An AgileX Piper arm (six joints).
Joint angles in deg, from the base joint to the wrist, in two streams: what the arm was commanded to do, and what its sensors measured. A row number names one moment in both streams.
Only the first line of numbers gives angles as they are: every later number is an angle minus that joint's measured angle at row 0.
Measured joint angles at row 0:
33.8, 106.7, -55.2, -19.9, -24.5, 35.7
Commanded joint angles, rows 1 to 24:
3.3, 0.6, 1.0, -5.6, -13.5, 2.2
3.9, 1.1, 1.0, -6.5, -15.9, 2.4
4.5, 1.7, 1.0, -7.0, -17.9, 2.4
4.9, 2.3, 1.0, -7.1, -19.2, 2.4
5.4, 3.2, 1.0, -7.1, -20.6, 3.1
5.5, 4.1, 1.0, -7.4, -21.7, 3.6
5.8, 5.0, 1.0, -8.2, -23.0, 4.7
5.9, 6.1, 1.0, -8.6, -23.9, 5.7
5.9, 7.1, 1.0, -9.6, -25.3, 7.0
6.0, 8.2, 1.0, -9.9, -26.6, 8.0
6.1, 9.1, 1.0, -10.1, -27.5, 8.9
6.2, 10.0, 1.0, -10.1, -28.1, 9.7
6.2, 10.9, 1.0, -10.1, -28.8, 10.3
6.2, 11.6, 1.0, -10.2, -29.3, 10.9
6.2, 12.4, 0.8, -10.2, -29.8, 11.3
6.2, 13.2, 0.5, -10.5, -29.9, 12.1
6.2, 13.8, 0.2, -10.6, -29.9, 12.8
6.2, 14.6, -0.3, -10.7, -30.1, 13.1
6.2, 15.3, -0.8, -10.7, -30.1, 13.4
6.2, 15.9, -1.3, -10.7, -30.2, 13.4
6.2, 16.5, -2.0, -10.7, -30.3, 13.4
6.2, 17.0, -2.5, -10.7, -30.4, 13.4
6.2, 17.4, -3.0, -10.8, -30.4, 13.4
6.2, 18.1, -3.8, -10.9, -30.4, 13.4
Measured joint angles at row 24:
5.9, 16.4, -1.4, -10.2, -28.7, 13.1
